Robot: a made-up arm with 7 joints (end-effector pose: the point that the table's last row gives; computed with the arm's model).
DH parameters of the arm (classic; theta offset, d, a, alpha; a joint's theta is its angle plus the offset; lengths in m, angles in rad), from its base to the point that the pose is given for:
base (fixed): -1.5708 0.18 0 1.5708
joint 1: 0 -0.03 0.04 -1.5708
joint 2: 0 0.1 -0.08 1.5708
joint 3: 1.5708 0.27 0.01 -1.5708
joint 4: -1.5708 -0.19 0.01 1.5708
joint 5: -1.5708 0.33 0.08 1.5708
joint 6: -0.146 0 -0.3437 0
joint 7: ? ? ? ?
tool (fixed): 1.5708 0.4 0 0
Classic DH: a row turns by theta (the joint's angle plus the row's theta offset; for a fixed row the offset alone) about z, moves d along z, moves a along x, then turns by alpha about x.
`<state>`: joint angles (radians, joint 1 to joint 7).
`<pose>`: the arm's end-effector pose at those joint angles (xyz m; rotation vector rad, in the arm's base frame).
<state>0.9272 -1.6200 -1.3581 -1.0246 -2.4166 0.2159 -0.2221</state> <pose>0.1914 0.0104 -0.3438 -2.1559 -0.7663 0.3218</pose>
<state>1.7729 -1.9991 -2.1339 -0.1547 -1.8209 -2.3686 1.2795</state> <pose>0.5571 0.1634 0.1617 1.3953 2.1734 -0.4560</pose>
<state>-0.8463 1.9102 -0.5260 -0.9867 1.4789 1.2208 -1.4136</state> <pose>0.4545 -0.4851 0.0920 1.5253 0.4849 0.4373</pose>
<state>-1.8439 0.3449 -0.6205 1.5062 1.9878 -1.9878 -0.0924</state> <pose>-0.9855 0.2438 -0.2598 -1.3693 0.3838 1.3331</pose>
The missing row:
joint 7: 0.146 0.04 -0.03 1.5708
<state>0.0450 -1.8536 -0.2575 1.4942 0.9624 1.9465 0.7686</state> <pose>-0.1717 0.6923 0.3906 -0.7528 1.5355 1.8175</pose>
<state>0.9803 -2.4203 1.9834 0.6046 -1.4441 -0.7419 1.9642</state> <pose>0.0950 0.5937 0.1083 1.2630 -0.2740 -2.2029</pose>
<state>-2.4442 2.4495 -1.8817 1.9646 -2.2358 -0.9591 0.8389</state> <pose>0.4146 0.3368 0.1790 1.1269 -0.8588 -1.0163</pose>
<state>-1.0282 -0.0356 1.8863 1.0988 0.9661 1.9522 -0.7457</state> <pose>-0.2499 -0.0507 0.9703 -0.2549 -0.1942 -1.3078</pose>
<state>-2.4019 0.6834 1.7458 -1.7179 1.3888 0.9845 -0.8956</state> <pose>-0.5806 0.0028 -0.2054 1.8915 -1.9633 -1.4150</pose>
